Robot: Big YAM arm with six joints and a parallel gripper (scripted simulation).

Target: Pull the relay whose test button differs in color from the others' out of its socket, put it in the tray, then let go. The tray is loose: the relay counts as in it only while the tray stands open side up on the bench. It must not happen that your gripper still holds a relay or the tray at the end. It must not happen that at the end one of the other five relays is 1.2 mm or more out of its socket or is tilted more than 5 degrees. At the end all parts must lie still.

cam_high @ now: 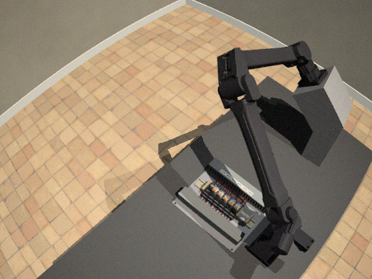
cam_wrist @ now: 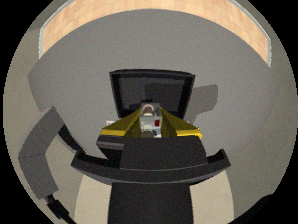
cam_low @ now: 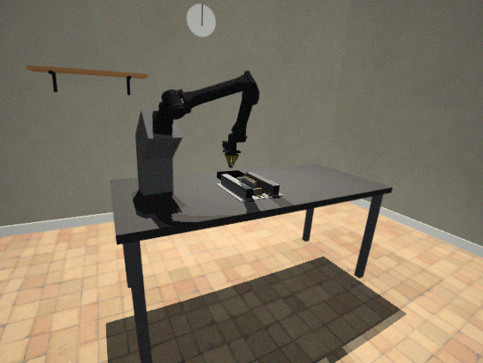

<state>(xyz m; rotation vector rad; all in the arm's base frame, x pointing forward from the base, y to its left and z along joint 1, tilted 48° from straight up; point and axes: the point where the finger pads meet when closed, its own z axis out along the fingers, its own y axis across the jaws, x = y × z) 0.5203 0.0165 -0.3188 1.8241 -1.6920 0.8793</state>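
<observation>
Right now the black tray is 10 mm to the right of my hand and 80 mm below it. The rest, counted from my hand: relay (right at my hand).
</observation>
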